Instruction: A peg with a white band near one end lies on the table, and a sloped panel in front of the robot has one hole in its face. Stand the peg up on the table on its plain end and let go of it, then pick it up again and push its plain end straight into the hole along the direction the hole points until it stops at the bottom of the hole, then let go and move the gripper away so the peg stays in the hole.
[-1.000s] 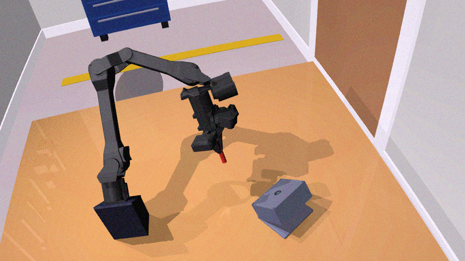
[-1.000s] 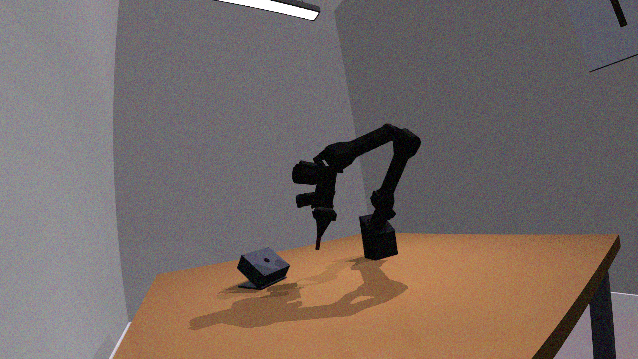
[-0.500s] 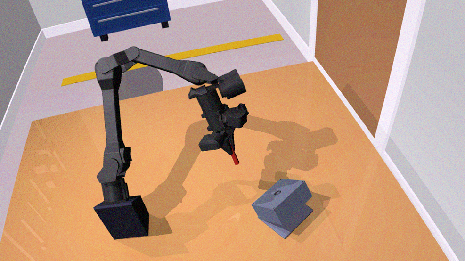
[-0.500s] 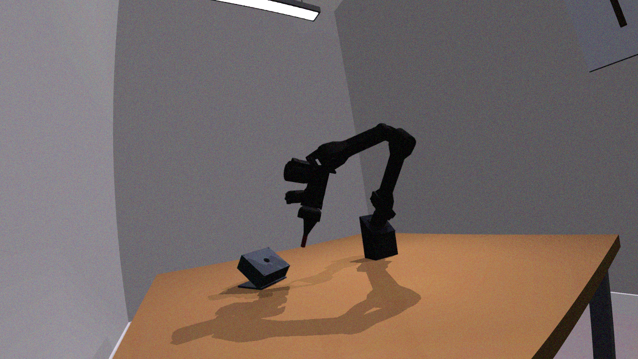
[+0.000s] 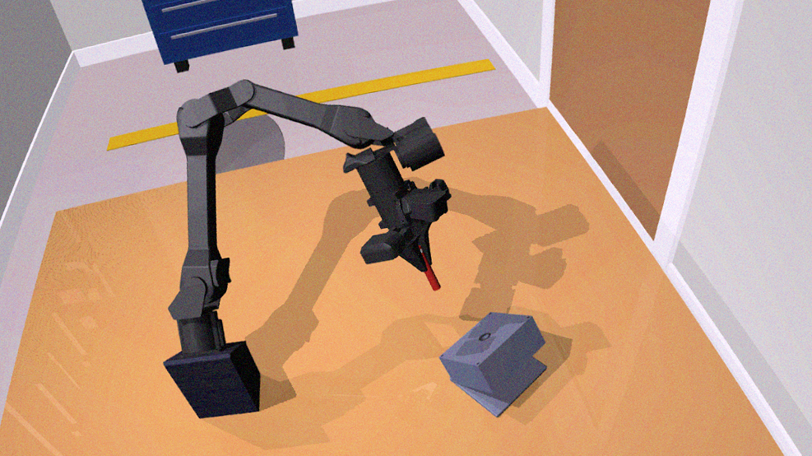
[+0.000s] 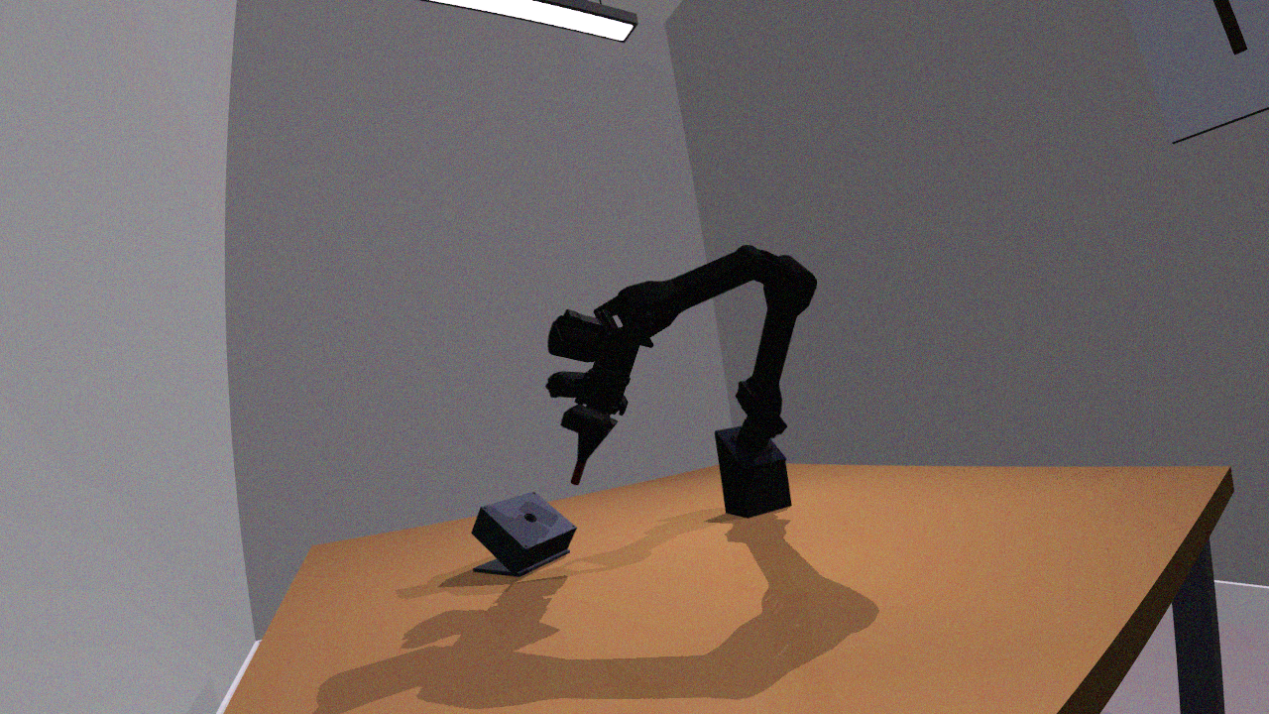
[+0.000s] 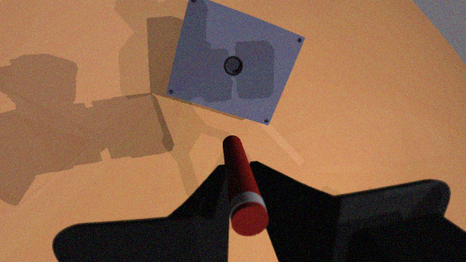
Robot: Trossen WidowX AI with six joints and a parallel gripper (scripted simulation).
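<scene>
My gripper tip is now 70 mm short of the sloped grey panel, 110 mm to the left of it and 110 mm above it. Round my gripper tip: red peg 10 mm to the left, 20 mm above.
</scene>
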